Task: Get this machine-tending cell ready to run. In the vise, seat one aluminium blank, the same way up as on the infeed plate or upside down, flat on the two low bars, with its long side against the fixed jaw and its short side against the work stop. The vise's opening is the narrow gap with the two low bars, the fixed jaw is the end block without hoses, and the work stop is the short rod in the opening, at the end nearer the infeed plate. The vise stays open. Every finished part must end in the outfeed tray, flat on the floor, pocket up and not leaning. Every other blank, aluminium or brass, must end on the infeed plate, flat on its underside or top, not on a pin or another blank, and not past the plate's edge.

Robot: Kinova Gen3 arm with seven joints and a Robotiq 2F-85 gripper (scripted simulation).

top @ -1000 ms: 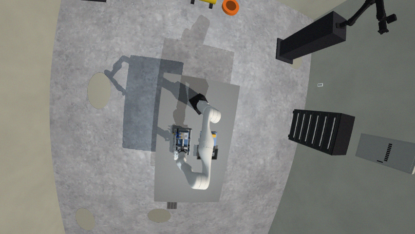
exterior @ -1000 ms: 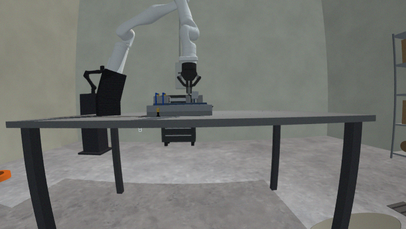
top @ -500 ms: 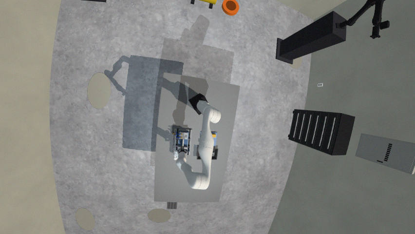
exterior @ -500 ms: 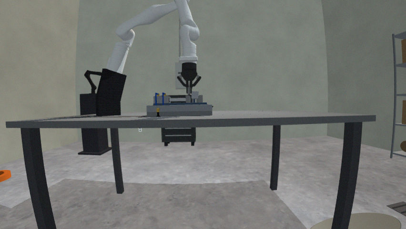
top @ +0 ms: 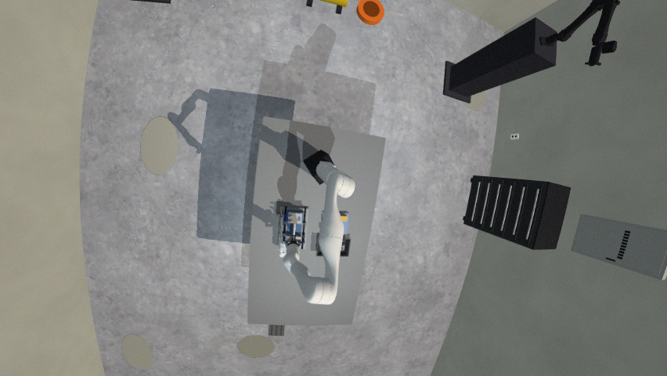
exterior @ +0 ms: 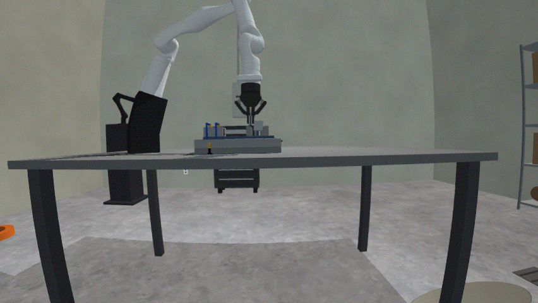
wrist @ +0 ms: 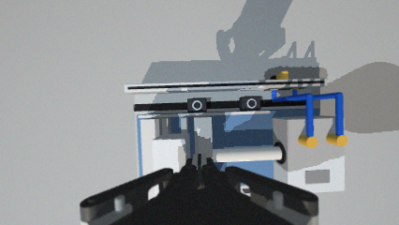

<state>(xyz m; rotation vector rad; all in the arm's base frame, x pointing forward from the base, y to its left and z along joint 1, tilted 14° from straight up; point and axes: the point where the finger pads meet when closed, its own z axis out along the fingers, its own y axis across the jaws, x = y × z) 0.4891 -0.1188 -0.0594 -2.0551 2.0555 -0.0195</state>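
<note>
Now: the white rod 6 cm behind my hand and 4 cm below it. From my hand the other things lie so: brass blank 33 cm to the left, 15 cm behind, 9 cm below; then vise 8 cm below, 4 cm behind.
</note>
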